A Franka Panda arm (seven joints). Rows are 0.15 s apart.
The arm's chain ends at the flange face. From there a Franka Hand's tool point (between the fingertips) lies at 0.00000 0.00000 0.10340 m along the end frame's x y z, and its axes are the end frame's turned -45 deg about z.
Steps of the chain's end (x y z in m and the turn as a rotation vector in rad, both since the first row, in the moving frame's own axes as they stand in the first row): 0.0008 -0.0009 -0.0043 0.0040 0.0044 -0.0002; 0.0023 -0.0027 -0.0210 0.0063 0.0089 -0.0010; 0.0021 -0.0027 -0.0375 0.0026 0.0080 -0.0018; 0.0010 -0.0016 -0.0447 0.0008 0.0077 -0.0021; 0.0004 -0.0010 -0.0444 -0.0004 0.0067 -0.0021
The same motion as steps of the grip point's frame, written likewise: 0.0018 0.0000 -0.0043 -0.0003 0.0059 -0.0002; 0.0046 -0.0001 -0.0210 -0.0018 0.0107 -0.0010; 0.0042 0.0000 -0.0375 -0.0038 0.0075 -0.0018; 0.0025 0.0001 -0.0447 -0.0049 0.0060 -0.0021; 0.0015 0.0001 -0.0444 -0.0050 0.0045 -0.0021
